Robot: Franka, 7 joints.
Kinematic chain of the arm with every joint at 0, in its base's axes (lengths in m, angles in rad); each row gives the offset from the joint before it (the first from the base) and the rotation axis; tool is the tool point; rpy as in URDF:
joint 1: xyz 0 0 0.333 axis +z
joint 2: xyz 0 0 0 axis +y
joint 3: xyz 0 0 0.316 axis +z
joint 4: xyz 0.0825 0 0 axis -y
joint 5: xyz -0.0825 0 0.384 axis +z
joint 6: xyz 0 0 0 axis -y
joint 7: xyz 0.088 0 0 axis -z
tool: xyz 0 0 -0.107 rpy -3.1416 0 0
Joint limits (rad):
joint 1: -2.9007..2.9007
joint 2: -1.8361..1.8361
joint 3: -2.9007..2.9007
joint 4: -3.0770..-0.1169
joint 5: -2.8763..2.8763
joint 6: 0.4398..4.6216
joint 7: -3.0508..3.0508
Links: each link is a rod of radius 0.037 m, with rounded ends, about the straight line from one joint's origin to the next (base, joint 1, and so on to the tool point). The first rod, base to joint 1, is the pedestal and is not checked.
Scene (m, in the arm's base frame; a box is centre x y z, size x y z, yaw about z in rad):
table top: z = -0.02
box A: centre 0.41 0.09 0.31 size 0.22 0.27 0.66 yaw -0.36
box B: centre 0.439 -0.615 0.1 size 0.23 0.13 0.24 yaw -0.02
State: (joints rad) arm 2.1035 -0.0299 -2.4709 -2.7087 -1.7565 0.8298 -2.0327
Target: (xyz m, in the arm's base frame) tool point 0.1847 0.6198 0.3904
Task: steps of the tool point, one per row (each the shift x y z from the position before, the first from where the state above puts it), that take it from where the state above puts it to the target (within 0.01 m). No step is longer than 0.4 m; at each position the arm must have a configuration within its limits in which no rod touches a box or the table.
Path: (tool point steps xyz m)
1: 0.0142 -0.1071 0.1029
2: -0.0527 -0.0937 0.1281
3: -0.1064 -0.0453 0.1378
4: -0.1294 0.0256 0.1301
5: -0.1138 0.0990 0.1067
6: -0.0639 0.1532 0.0696
7: 0.0051 0.1732 0.0238
8: 0.1099 -0.1459 0.0241
9: 0.2491 0.0039 -0.0128
10: 0.2070 0.2283 -0.0835
11: -0.0107 0.3315 -0.1753
12: -0.2281 0.2080 -0.2501
13: 0.0108 0.0231 -0.0616
14: 0.0262 0.0149 -0.0913

